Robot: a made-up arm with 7 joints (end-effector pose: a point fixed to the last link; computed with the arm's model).
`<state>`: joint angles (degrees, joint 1 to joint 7).
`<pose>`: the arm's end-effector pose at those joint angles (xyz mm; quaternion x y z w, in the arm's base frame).
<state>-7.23 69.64 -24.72 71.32 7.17 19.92 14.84</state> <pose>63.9 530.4 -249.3 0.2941 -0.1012 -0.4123 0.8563</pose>
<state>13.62 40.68 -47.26 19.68 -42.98 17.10 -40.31</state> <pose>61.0 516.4 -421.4 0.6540 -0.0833 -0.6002 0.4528</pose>
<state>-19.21 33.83 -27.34 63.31 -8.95 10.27 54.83</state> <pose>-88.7 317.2 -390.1 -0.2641 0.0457 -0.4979 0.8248</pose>
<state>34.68 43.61 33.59 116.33 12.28 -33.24 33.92</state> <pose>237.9 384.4 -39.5 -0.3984 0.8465 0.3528 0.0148</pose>
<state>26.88 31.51 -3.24 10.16 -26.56 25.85 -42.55</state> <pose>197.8 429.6 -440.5 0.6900 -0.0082 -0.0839 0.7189</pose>
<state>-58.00 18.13 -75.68 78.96 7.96 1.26 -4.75</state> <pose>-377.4 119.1 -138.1 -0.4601 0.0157 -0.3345 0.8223</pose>
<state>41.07 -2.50 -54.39 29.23 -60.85 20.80 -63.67</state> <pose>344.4 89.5 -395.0 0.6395 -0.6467 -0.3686 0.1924</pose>
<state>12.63 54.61 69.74 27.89 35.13 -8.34 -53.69</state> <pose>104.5 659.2 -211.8 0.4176 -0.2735 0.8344 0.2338</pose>
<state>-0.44 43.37 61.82 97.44 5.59 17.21 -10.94</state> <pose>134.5 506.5 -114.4 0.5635 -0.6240 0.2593 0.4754</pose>
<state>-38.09 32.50 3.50 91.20 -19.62 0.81 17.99</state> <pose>-86.4 323.6 -330.6 0.1309 -0.2914 -0.4516 0.8331</pose>
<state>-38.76 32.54 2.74 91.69 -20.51 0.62 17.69</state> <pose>-91.4 321.6 -329.3 0.1281 -0.2893 -0.4616 0.8287</pose>
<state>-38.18 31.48 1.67 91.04 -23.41 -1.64 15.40</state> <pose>-93.0 315.6 -336.2 0.1402 -0.3064 -0.4745 0.8132</pose>
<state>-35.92 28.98 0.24 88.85 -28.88 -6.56 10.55</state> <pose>-89.1 303.6 -353.1 0.1673 -0.3490 -0.4892 0.7816</pose>
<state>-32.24 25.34 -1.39 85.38 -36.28 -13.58 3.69</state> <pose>-78.1 285.2 -376.6 0.1979 -0.4132 -0.5015 0.7339</pose>
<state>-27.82 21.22 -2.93 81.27 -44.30 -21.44 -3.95</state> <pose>-60.8 262.1 -400.4 0.2187 -0.4870 -0.5064 0.6772</pose>
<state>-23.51 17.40 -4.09 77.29 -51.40 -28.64 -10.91</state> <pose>-40.5 238.7 -419.5 0.2251 -0.5549 -0.5024 0.6237</pose>
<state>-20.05 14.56 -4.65 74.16 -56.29 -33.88 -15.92</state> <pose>-22.1 220.4 -431.7 0.2234 -0.6040 -0.4927 0.5853</pose>
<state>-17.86 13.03 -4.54 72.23 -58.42 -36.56 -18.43</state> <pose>-9.2 211.0 -437.9 0.2230 -0.6289 -0.4822 0.5677</pose>
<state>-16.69 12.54 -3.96 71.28 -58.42 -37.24 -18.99</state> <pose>-1.2 209.2 -440.3 0.2272 -0.6357 -0.4729 0.5663</pose>
